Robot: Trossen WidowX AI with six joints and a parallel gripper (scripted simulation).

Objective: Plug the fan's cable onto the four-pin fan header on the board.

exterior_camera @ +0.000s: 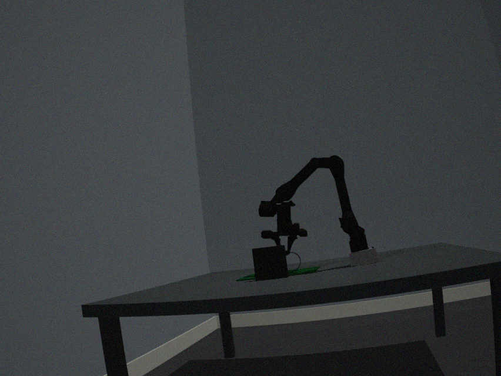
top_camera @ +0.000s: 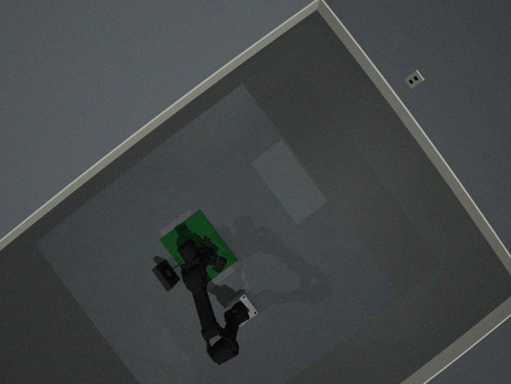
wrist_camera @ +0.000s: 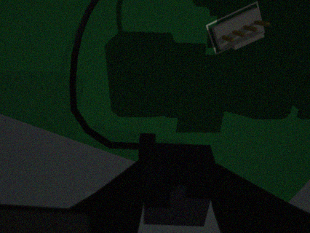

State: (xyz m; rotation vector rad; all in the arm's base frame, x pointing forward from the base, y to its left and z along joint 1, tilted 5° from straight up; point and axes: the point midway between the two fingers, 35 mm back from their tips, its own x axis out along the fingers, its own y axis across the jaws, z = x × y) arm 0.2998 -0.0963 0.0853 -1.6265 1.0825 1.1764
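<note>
My gripper tip is now 20 mm short of the green board, 60 mm to the right of it and 90 mm above it. The rest, counted from my gripper tip: dark plug: 10 mm to the right; then black fan: 40 mm ahead, 230 mm to the left, 20 mm below.
</note>
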